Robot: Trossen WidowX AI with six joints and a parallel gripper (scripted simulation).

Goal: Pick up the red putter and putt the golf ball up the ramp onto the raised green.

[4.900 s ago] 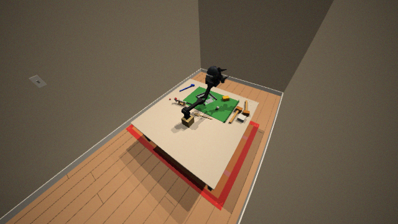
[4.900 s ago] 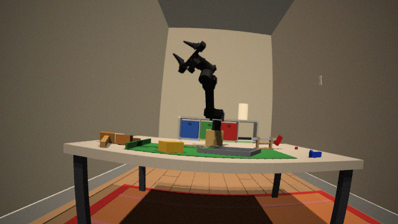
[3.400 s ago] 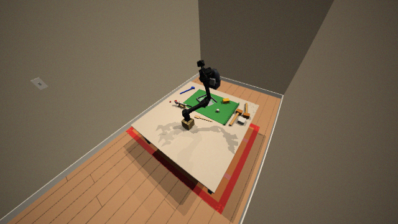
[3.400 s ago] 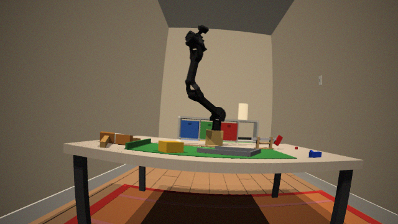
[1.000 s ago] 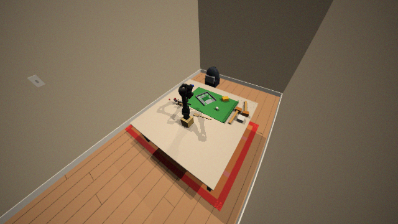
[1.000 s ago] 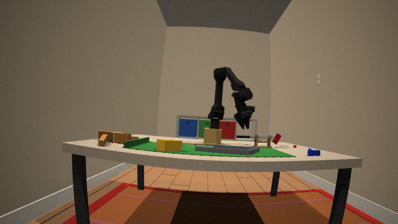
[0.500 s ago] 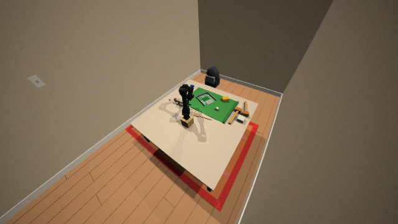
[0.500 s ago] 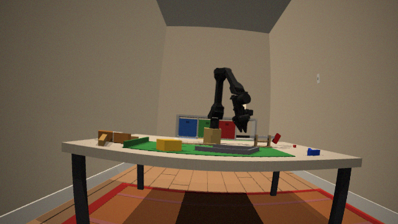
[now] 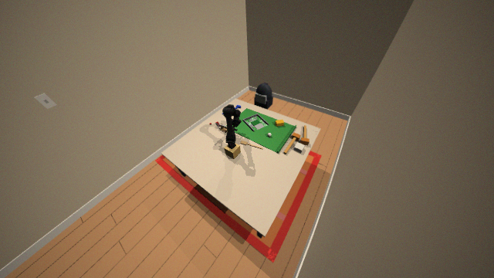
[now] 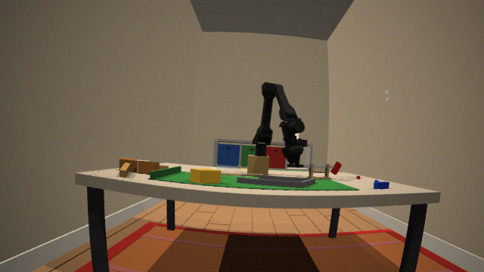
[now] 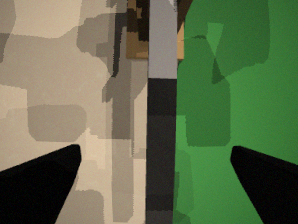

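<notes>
My gripper tip is now 4 cm past the wooden stick, 25 cm to the left of it and 5 cm above it. From my gripper tip the other things lie so: green mat (26 cm ahead, 17 cm to the right, 6 cm below); then wooden rack (3 cm behind, 13 cm to the left, 2 cm below); then red putter (3 cm behind, 11 cm to the left).
</notes>
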